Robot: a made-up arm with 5 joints.
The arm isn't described. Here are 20 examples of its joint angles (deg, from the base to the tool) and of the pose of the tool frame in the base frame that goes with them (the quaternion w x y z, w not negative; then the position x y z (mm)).
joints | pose
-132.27 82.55 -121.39 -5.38 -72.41 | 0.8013 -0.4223 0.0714 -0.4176 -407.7 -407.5 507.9
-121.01 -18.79 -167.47 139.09 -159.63 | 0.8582 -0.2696 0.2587 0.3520 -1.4 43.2 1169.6
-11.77 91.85 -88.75 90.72 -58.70 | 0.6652 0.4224 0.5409 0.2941 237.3 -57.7 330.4
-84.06 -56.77 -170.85 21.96 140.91 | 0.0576 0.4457 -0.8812 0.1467 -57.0 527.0 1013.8
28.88 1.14 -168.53 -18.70 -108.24 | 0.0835 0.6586 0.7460 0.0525 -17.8 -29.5 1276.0
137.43 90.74 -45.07 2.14 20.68 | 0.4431 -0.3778 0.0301 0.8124 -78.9 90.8 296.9
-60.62 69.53 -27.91 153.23 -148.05 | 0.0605 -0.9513 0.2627 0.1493 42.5 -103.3 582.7
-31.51 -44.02 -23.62 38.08 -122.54 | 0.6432 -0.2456 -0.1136 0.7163 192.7 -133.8 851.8
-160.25 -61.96 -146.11 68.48 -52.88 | 0.1852 -0.9125 0.2938 -0.2164 339.6 152.4 1126.0
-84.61 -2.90 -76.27 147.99 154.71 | 0.3793 0.3281 -0.5217 0.6902 17.4 -243.2 880.1
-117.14 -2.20 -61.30 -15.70 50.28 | 0.0638 -0.4059 -0.4915 -0.7678 -182.1 -354.5 951.2
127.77 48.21 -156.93 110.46 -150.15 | 0.7694 -0.0685 -0.0227 -0.6347 -286.0 422.2 889.9
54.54 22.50 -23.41 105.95 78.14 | 0.5812 -0.7485 0.3140 -0.0584 87.8 133.4 613.1
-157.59 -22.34 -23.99 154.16 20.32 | 0.0742 0.7296 0.2984 -0.6109 -95.4 -26.6 812.4
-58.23 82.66 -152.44 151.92 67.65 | 0.3901 -0.0837 0.6673 -0.6289 240.9 -366.7 594.2
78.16 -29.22 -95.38 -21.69 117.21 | 0.3231 0.9328 0.0926 -0.1298 20.9 82.5 1259.5
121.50 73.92 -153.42 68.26 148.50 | 0.9780 0.0172 0.0302 -0.2056 -308.6 538.6 679.8
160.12 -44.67 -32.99 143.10 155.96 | 0.8045 -0.2508 -0.5369 0.0414 -72.1 50.5 834.0
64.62 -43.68 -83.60 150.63 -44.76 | 0.5509 -0.0152 0.1371 0.8231 31.2 28.9 1027.3
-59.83 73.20 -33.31 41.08 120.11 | 0.0343 -0.3469 0.6023 -0.7181 51.6 -76.0 375.2
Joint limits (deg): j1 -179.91..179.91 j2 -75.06..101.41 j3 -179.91..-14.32 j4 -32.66..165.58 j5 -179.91..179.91
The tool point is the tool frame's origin. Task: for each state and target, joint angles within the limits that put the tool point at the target. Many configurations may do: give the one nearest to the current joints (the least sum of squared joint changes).
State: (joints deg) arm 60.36 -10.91 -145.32 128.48 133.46
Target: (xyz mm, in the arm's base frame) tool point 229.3 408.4 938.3
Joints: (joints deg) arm 61.10 29.97 -136.05 111.88 134.48
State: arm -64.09 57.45 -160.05 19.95 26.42
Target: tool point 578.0 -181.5 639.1
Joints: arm -18.42 69.95 -133.75 39.09 24.13
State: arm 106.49 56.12 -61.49 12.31 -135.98
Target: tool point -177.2 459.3 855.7
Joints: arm 114.90 12.60 -69.58 8.13 -135.44
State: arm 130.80 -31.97 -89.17 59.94 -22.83
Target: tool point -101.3 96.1 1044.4
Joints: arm 146.20 -48.61 -66.66 75.68 -21.09
